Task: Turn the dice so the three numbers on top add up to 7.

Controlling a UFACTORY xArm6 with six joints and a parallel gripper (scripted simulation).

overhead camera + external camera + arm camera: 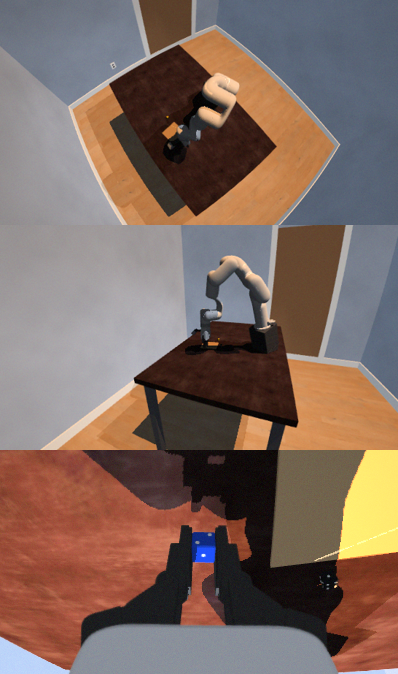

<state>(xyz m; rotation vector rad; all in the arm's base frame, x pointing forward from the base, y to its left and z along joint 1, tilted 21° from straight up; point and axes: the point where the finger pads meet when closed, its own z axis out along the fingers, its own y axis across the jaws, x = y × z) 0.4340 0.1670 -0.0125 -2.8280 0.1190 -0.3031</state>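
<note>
My hand is 10 mm short of the mat, 130 mm to the left of it and 60 mm above it. Also, from my hand: blue die (10 mm below); yellow die (30 mm behind, 280 mm to the right, 50 mm below); black die (90 mm behind, 140 mm to the right, 50 mm below).
</note>
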